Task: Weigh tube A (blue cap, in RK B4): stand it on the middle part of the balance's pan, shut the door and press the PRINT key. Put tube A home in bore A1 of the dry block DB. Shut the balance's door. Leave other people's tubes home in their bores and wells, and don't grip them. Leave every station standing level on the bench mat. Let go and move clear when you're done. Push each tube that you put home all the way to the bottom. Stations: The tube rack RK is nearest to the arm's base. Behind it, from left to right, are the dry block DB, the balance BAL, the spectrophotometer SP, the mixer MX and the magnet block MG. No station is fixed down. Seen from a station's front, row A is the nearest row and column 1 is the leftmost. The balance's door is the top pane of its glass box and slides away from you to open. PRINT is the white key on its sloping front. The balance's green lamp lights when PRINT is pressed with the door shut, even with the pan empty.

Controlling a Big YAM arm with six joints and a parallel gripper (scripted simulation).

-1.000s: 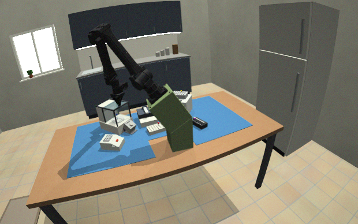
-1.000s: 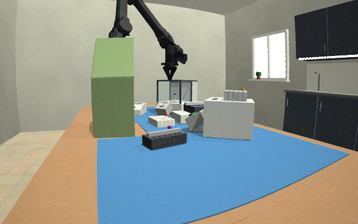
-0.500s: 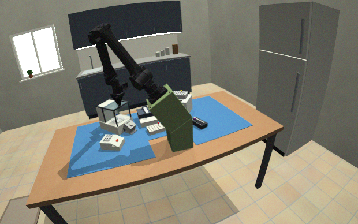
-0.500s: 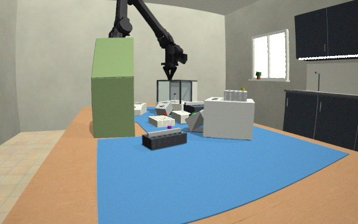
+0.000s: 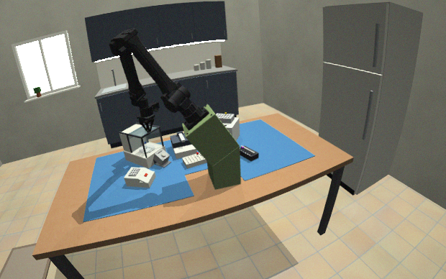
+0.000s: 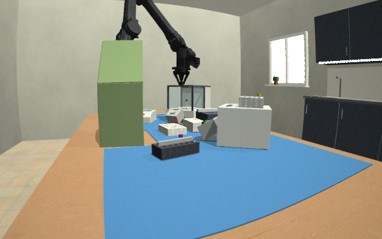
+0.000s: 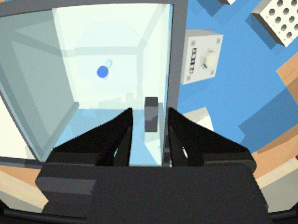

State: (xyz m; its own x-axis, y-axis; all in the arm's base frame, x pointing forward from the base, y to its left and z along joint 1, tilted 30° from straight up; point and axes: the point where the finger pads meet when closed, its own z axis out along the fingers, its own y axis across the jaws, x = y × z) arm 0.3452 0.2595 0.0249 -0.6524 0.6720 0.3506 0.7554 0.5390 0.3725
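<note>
My gripper is now 70 mm past the white round key, 60 mm to the left of it and 150 mm above it. From my hand the other things lie so: dark spectrophotometer: 70 mm ahead, 210 mm to the right, 150 mm below; dry block DB: 190 mm behind, 110 mm to the left, 190 mm below; tube rack RK: 120 mm behind, 240 mm to the right, 210 mm below.
</note>
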